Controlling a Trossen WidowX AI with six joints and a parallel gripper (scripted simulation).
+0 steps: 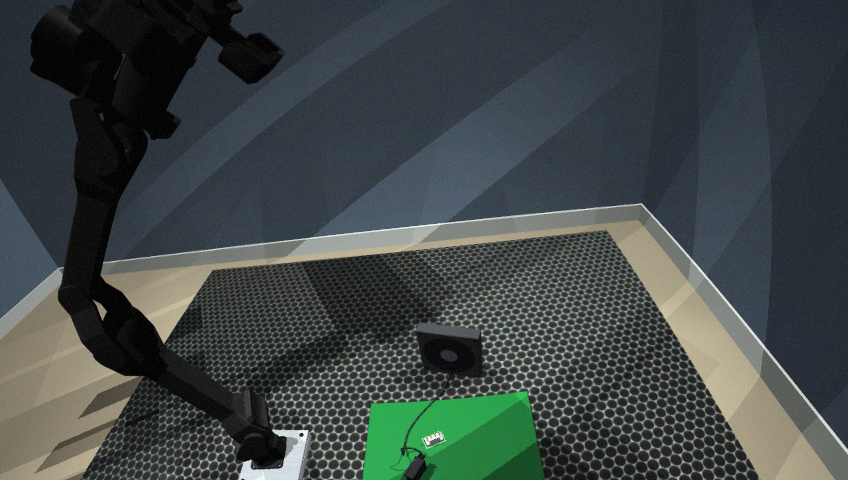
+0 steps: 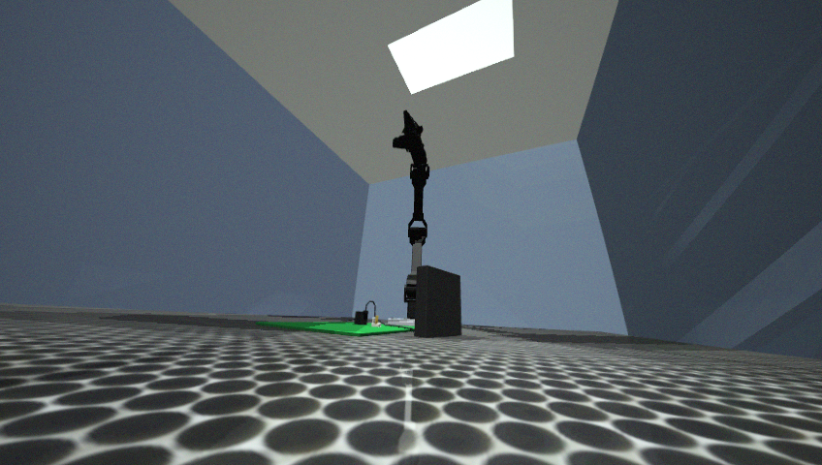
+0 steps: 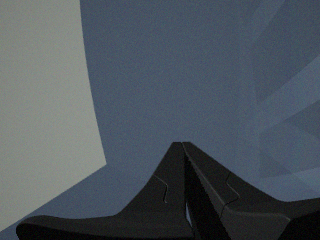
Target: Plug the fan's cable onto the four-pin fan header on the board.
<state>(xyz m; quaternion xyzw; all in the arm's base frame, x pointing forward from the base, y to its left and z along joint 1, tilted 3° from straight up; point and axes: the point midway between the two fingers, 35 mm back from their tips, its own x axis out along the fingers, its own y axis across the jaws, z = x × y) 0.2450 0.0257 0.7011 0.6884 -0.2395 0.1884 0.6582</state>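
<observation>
Now: gripper tip 730 mm above the fan cable plug, 60 mm to the left of it and 30 mm short of it. Also, from my gripper tip: black fan: 690 mm below, 150 mm to the left, 120 mm ahead; then green board: 760 mm below, 90 mm ahead, 40 mm to the right.
</observation>
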